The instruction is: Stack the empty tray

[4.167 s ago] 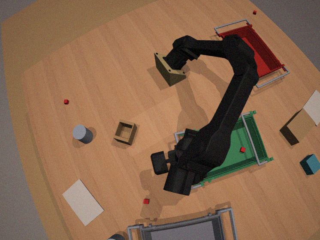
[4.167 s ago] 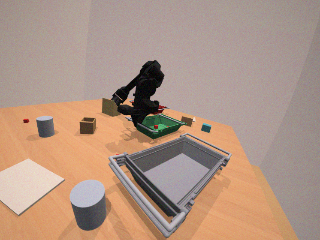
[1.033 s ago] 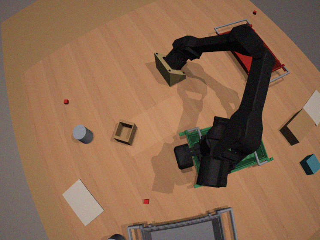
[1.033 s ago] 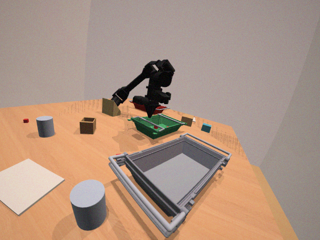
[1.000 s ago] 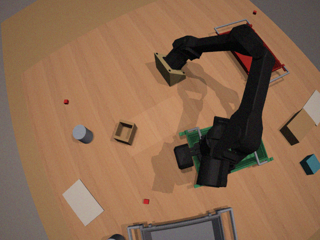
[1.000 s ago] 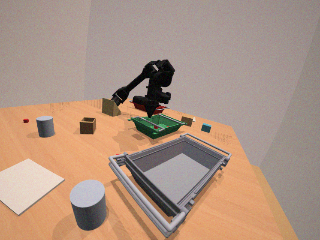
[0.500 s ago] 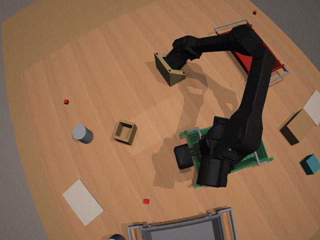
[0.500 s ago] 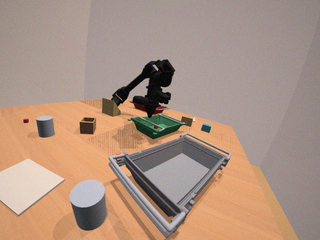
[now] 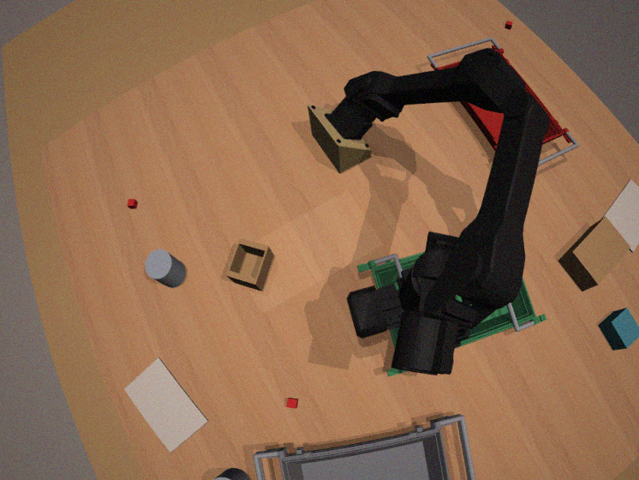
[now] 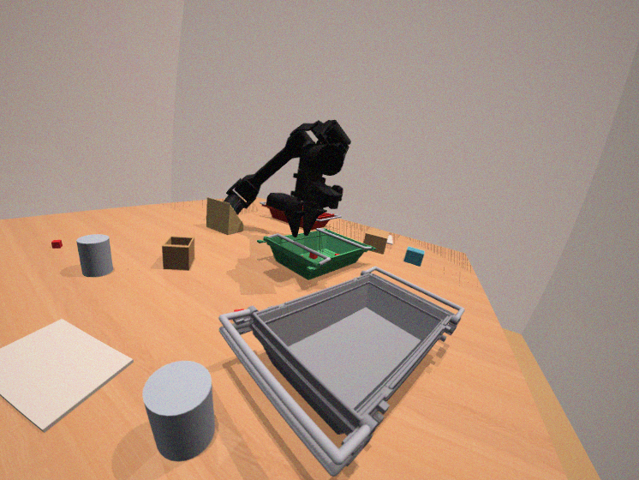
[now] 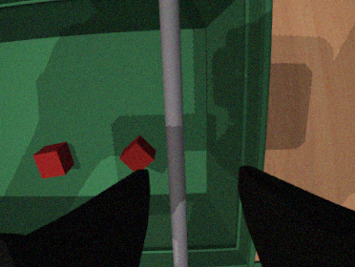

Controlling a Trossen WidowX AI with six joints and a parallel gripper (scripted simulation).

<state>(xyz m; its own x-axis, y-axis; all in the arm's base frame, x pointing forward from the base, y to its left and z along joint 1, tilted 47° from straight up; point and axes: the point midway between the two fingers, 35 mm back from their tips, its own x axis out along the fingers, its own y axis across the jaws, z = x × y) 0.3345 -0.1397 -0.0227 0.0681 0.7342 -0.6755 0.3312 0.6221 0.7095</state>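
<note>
Now: gripper tip 450 mm to the right of the red tray, 220 mm past it and 40 mm above it. The rest, counted from my gripper tip: box: 220 mm behind, 170 mm to the right, 70 mm below; tan block: 380 mm to the left, 150 mm ahead, 60 mm below; teal cube: 330 mm to the left, 290 mm ahead, 70 mm below.
</note>
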